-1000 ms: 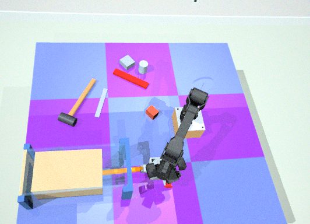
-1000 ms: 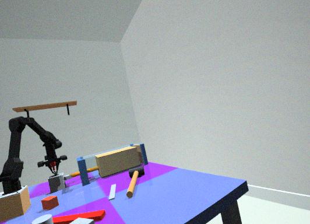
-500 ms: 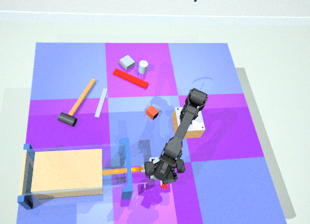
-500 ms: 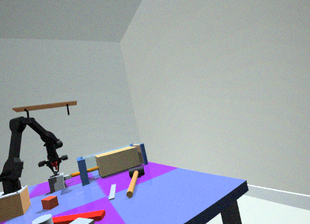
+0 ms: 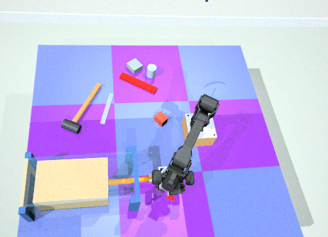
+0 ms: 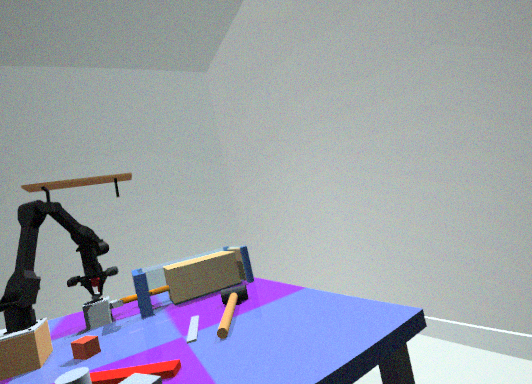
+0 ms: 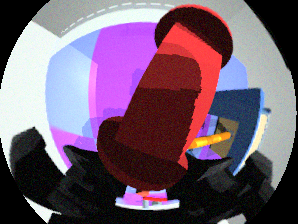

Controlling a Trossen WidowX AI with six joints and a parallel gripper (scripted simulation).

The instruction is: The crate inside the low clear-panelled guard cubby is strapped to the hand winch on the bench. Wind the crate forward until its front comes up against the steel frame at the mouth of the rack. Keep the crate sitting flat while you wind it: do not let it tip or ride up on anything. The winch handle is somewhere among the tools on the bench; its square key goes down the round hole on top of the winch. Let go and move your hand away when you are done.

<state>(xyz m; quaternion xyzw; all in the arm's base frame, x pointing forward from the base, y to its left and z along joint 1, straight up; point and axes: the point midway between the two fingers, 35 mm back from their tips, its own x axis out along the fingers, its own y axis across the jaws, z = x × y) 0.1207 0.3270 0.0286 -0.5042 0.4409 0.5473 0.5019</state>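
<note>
Right now the winch handle is 1 cm to the left of my gripper tip and 1 cm above it. The rest, counted from my gripper tip: winch (7 cm below, 6 cm to the right, 1 cm behind); grey strip (42 cm to the right, 36 cm ahead, 10 cm below); red knob (5 cm to the left, 4 cm above, 1 cm behind).
</note>
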